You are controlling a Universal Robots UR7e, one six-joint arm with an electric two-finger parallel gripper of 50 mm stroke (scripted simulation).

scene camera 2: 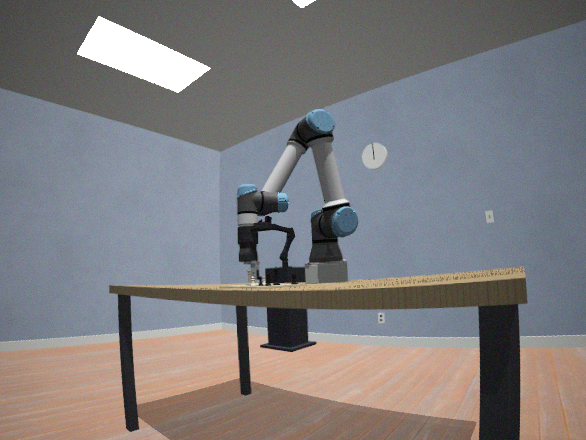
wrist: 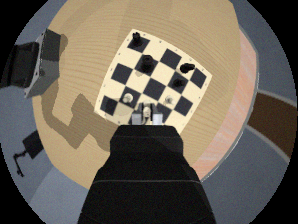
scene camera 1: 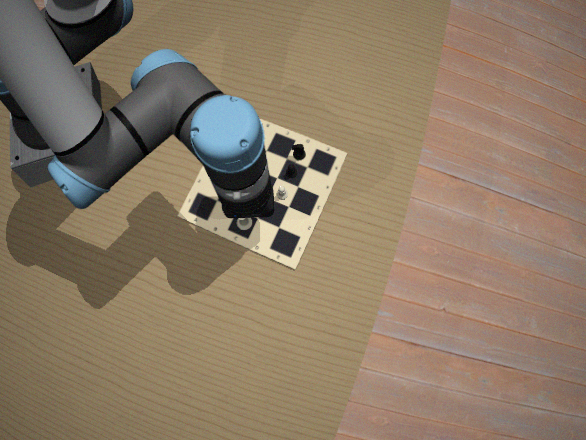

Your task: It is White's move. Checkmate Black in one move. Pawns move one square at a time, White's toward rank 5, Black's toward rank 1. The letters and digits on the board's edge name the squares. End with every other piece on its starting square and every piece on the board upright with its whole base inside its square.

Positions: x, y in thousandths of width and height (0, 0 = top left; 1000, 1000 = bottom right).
Labels:
my gripper: scene camera 2 436, 635; wrist 492, 484; scene camera 1 431, 456

